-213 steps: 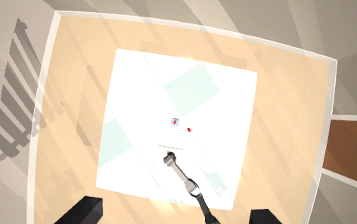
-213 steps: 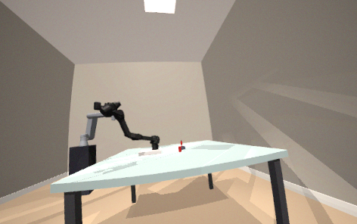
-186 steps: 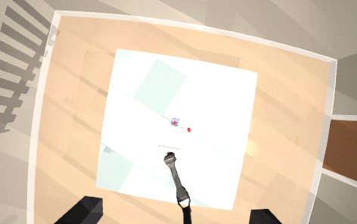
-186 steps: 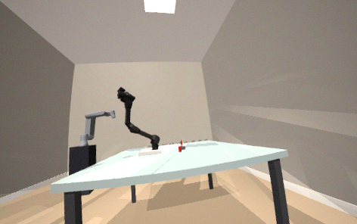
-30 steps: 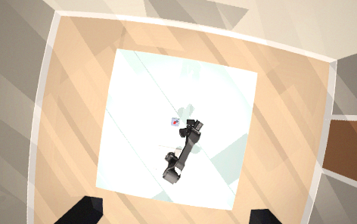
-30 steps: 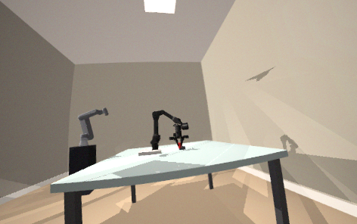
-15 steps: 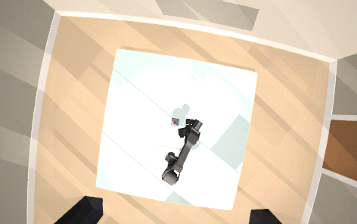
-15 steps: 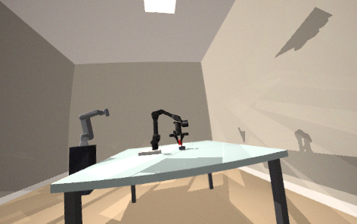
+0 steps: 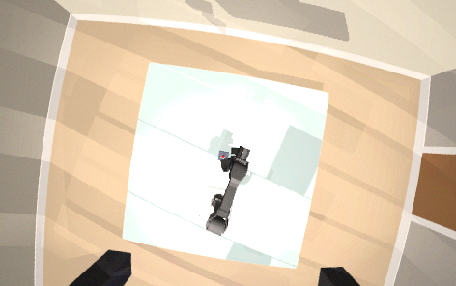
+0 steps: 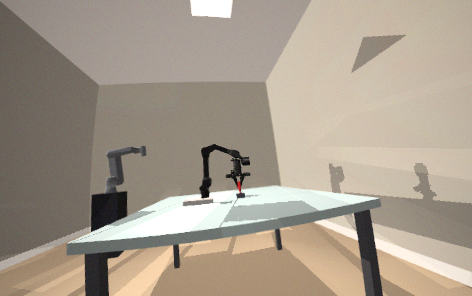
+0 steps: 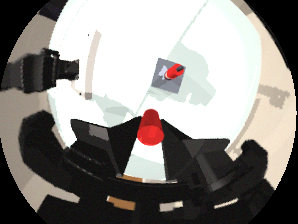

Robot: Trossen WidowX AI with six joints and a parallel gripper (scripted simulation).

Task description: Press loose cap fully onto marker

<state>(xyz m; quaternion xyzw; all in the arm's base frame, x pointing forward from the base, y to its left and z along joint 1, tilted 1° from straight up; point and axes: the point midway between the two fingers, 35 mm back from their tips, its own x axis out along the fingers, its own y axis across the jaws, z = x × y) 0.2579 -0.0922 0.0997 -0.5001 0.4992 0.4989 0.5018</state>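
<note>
The red marker is 30 mm ahead of my gripper tip, 80 mm to the left of it and 20 mm below it. The rest, counted from my gripper tip: red cap 10 mm above; then holder block 30 mm ahead, 80 mm to the left, 80 mm below.
</note>
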